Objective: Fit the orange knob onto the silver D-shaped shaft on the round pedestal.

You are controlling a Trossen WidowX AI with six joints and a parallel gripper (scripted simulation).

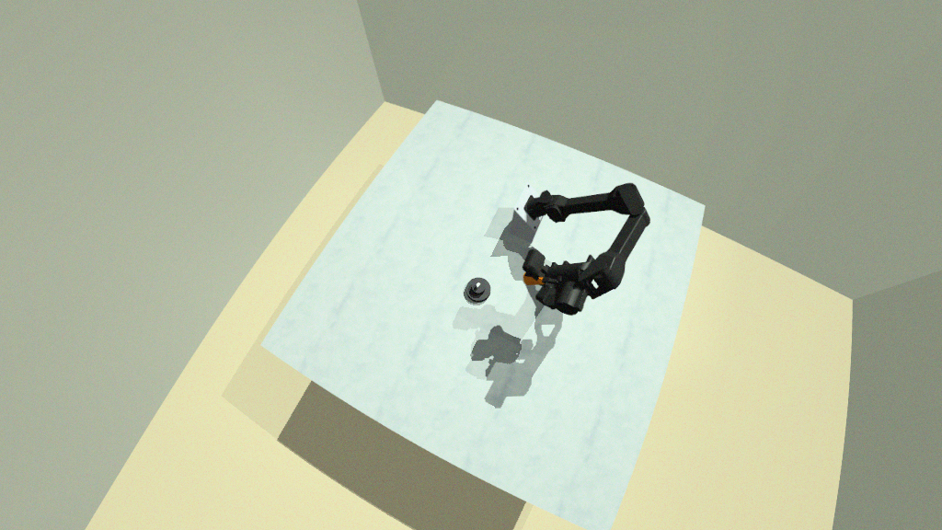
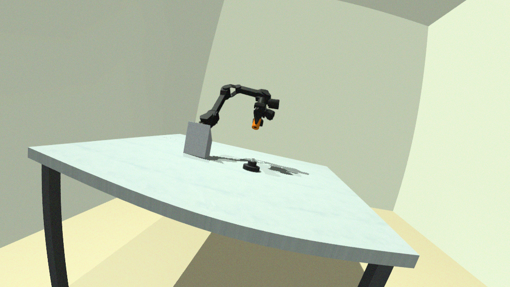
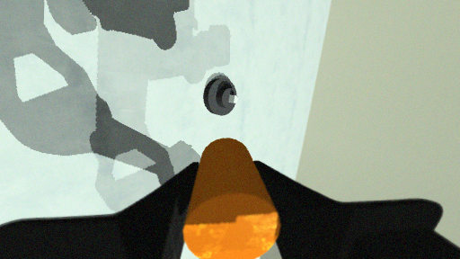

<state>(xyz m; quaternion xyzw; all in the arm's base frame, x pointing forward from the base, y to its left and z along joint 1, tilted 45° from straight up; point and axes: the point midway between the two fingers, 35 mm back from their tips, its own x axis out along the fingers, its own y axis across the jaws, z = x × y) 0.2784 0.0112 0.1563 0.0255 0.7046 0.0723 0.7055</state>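
The orange knob is 30 mm above my gripper tip and 20 mm to the left of it. The rest, counted from my gripper tip: round dark pedestal 180 mm below, 150 mm to the right, 40 mm ahead.
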